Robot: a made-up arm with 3 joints.
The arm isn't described. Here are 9 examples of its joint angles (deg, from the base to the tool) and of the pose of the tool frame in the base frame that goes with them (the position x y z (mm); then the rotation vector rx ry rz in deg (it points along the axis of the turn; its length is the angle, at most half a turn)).
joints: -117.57 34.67 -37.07
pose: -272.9 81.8 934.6 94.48 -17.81 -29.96
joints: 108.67 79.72 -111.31
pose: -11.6 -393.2 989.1 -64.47 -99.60 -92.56
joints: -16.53 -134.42 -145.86
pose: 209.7 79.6 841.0 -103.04 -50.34 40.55
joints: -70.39 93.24 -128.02
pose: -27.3 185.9 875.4 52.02 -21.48 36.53
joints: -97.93 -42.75 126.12
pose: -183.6 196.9 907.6 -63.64 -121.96 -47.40
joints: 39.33 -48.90 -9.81
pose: 273.5 -187.0 918.9 -5.08 62.47 130.44
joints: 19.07 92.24 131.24
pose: 303.6 -129.2 868.8 19.36 41.75 -37.35
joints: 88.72 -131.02 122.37
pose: 97.0 -414.3 992.4 84.17 -63.96 125.39
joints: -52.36 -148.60 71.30
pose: 102.5 188.9 864.8 -74.17 25.08 -59.69
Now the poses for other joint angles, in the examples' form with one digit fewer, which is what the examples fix.
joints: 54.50 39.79 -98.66
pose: 219 -270 907 17.1 -111.3 -77.7
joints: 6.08 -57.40 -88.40
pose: 250 -33 860 118.7 -22.7 -124.5
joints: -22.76 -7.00 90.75
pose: 217 126 836 80.0 102.6 79.7
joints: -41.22 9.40 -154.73
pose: 126 147 837 96.0 33.5 -12.8
